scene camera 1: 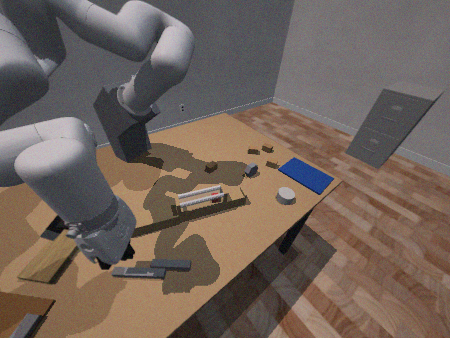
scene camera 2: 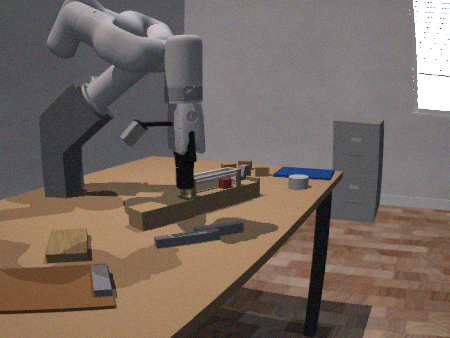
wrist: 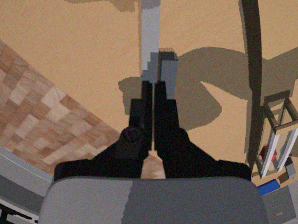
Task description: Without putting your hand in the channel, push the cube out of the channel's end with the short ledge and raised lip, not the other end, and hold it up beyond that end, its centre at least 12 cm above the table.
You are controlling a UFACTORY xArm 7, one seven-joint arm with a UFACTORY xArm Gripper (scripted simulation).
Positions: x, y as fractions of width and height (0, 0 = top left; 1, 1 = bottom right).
Labels:
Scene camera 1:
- my gripper: 0.28, 0.76
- blue mat: 0.69, 0.53
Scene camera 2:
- my gripper: 0.41, 0.55
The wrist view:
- my gripper: 0.52, 0.43

